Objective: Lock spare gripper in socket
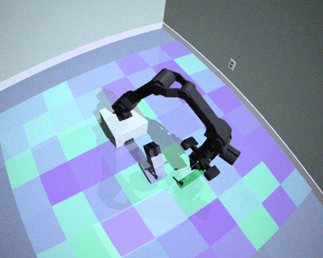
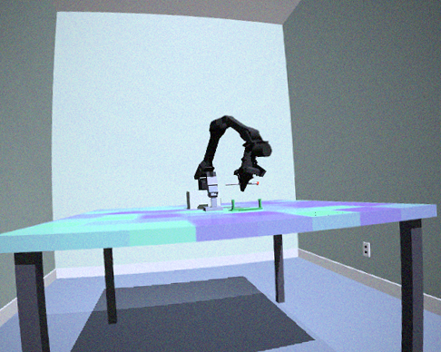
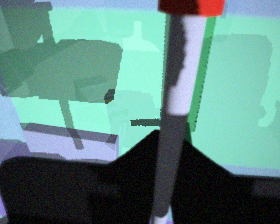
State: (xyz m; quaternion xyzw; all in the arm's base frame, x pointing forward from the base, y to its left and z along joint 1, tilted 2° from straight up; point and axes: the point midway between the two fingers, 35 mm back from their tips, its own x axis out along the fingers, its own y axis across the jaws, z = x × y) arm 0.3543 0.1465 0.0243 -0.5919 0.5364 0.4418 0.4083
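The green rack lies 20 mm ahead of my gripper tip, 10 mm to the left of it and 60 mm below it. The rest, counted from my gripper tip: spare gripper (100 mm behind, 120 mm to the right, 40 mm above); grey mount (80 mm behind, 120 mm to the right, 30 mm below).
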